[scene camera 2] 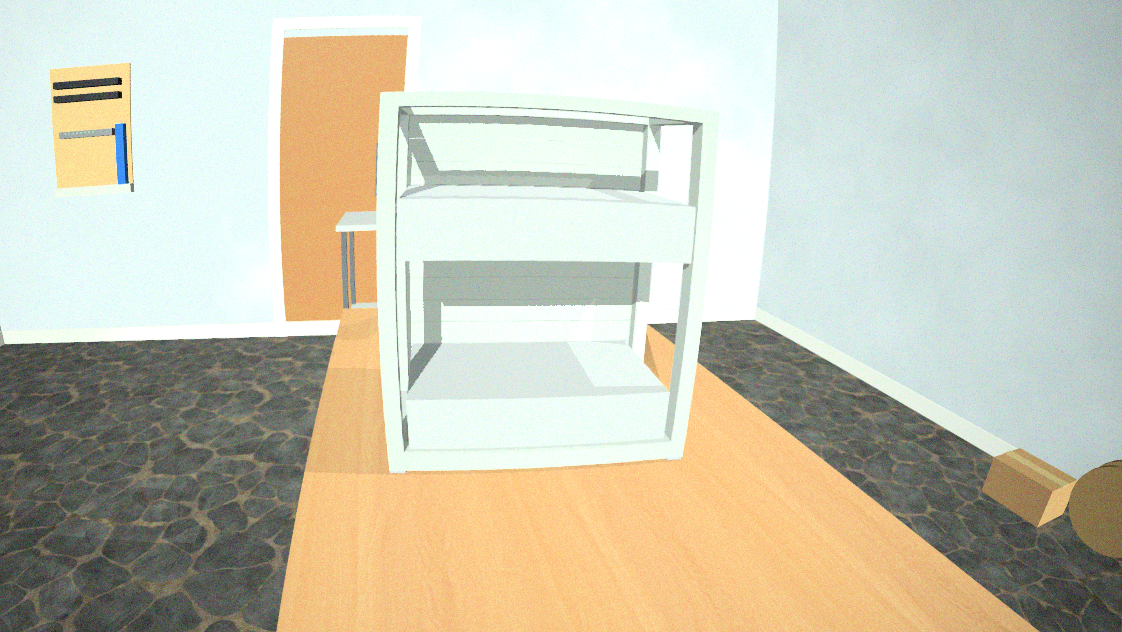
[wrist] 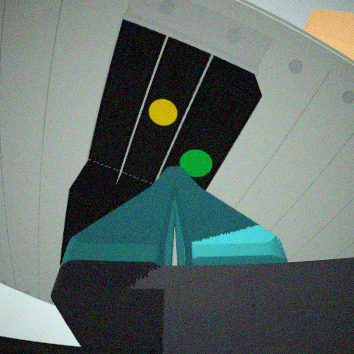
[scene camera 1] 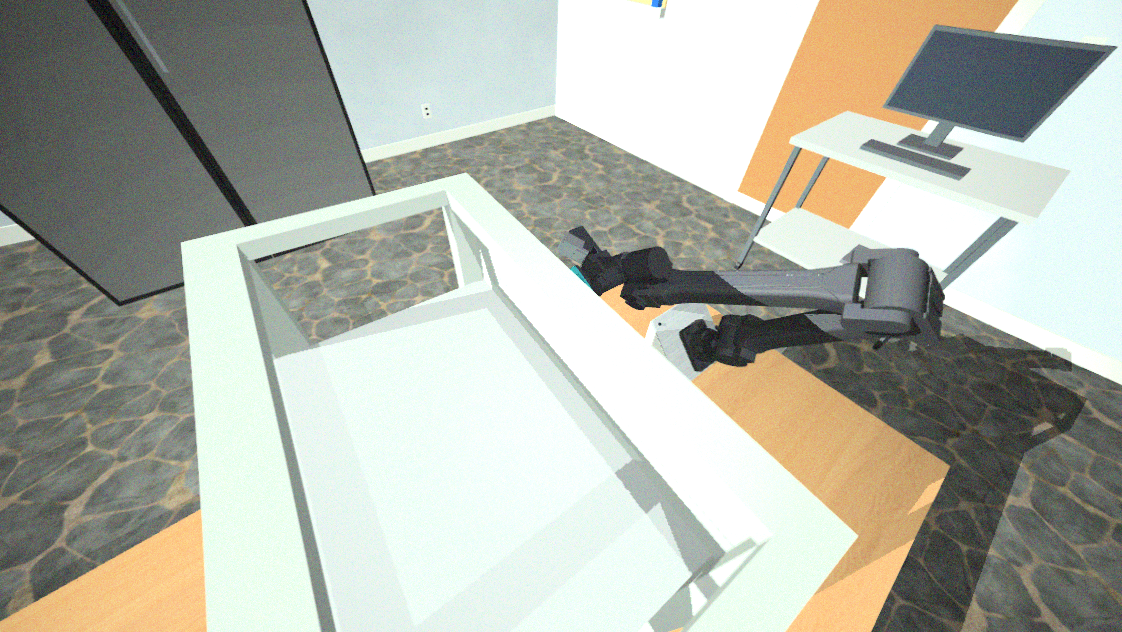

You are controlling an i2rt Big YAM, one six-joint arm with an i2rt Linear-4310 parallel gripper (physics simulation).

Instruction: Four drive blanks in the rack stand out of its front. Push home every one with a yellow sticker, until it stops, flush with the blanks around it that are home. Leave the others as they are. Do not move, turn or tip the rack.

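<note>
The pale rack [scene camera 1: 211, 392] [scene camera 2: 549, 227] stands upright on the wooden table; its front shows in the wrist view as grey panels [wrist: 280, 125] around black blanks. A black blank with a yellow sticker [wrist: 163, 112] looks about level with the plain black blank [wrist: 131, 85] on its left. A black blank with a green sticker [wrist: 196, 163] on its right shows a bevelled side and seems to stand out. Another black blank [wrist: 92, 197] shows at lower left, partly hidden. My gripper [scene camera 1: 579, 274] [wrist: 174, 177] is shut and empty; its teal tips overlap the green-sticker blank's lower part. Contact cannot be told.
The wooden table [scene camera 1: 832, 439] [scene camera 2: 549, 549] carries the rack. The arm reaches in from the right in scene camera 1, near the rack's long edge. A desk with a monitor [scene camera 1: 997, 82] stands behind it. A dark cabinet [scene camera 1: 86, 157] stands at the left.
</note>
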